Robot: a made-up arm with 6 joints. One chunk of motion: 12 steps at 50 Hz.
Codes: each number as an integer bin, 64 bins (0 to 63) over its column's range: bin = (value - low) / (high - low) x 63, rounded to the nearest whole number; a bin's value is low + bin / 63 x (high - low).
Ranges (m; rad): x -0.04..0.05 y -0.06..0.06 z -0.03..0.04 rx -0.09..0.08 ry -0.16..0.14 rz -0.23..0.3
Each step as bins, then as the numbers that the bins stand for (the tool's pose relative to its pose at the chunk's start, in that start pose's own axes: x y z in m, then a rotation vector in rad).
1 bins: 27 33 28 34 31 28
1 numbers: -0.0014 0.0029 0.0011 0.0017 -0.0124 0.0056
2 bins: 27 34 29 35 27 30
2 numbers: -0.0014 0.0048 0.0022 0.0044 -0.0314 0.0224
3 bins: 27 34 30 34 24 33
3 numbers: -0.0014 0.0048 0.0033 0.0017 -0.0457 0.0476
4 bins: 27 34 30 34 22 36
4 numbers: -0.0014 0.0048 0.0033 0.0017 -0.0552 0.0729
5 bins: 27 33 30 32 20 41
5 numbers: -0.0014 0.0029 0.0033 -0.0037 -0.0648 0.1149
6 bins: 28 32 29 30 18 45
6 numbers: 0.0000 0.0010 0.0022 -0.0090 -0.0743 0.1486
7 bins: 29 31 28 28 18 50
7 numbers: 0.0014 -0.0010 0.0011 -0.0144 -0.0743 0.1906
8 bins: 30 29 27 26 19 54
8 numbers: 0.0029 -0.0048 0.0000 -0.0198 -0.0695 0.2243
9 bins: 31 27 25 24 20 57
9 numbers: 0.0043 -0.0086 -0.0022 -0.0252 -0.0648 0.2495
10 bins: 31 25 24 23 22 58
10 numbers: 0.0043 -0.0124 -0.0033 -0.0279 -0.0552 0.2579
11 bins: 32 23 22 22 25 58
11 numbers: 0.0057 -0.0162 -0.0056 -0.0306 -0.0410 0.2579
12 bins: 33 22 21 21 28 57
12 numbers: 0.0071 -0.0181 -0.0067 -0.0333 -0.0267 0.2495
